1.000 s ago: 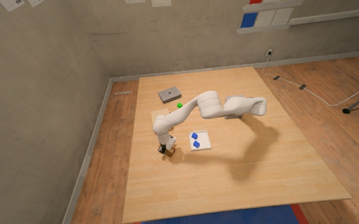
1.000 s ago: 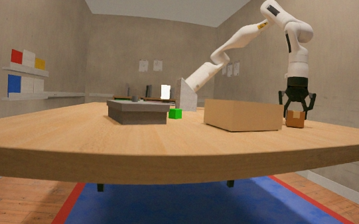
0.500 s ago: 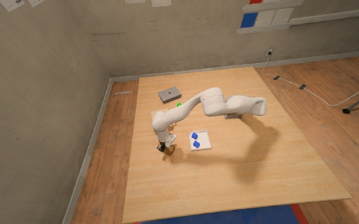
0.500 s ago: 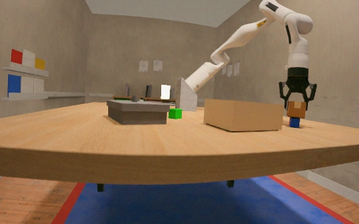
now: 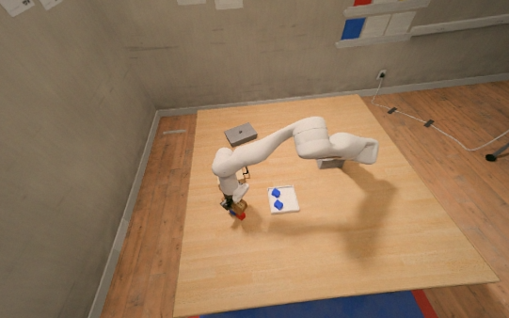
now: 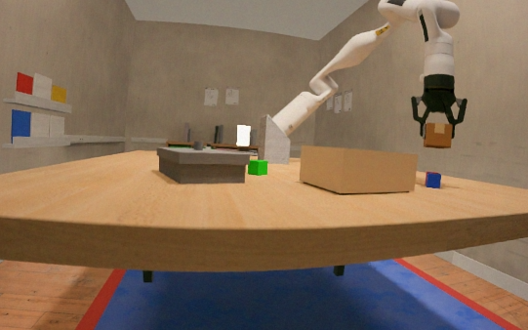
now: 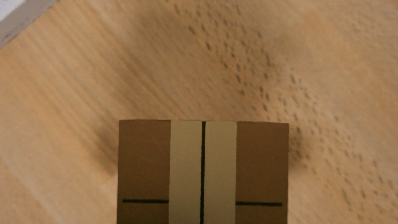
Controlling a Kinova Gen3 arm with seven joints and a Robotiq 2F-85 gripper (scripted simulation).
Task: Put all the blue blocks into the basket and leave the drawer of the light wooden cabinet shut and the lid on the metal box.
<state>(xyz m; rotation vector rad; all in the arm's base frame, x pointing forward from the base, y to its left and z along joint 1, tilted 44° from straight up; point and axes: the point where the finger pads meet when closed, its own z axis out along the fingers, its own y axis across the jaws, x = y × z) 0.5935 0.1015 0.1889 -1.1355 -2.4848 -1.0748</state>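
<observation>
Now: hand 400 mm to the left of the green block, 170 mm past it and 110 mm above it. Round my hand: brown cardboard box: right at my hand; then red block: 110 mm below, 20 mm to the left, 20 mm behind; then light wooden cabinet: 250 mm to the right, 90 mm below.
</observation>
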